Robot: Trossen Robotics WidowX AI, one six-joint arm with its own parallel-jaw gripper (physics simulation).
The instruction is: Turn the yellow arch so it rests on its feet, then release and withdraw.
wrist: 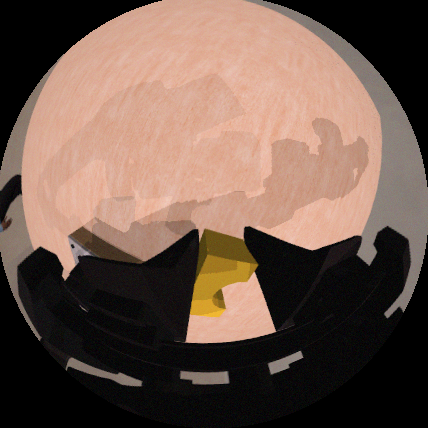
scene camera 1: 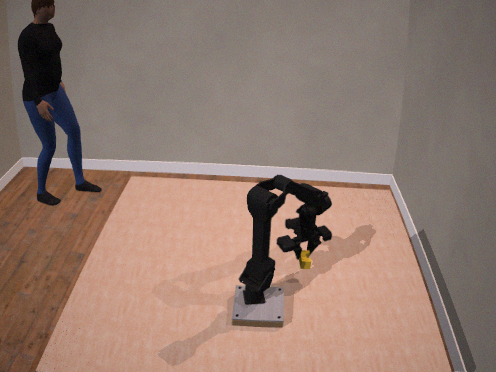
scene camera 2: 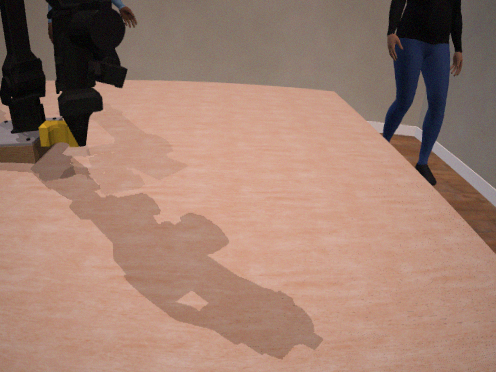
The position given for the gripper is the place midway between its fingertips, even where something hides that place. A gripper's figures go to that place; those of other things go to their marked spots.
Scene:
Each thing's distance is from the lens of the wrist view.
gripper (wrist: 221, 233): 0.10 m
yellow arch (wrist: 223, 259): 0.07 m

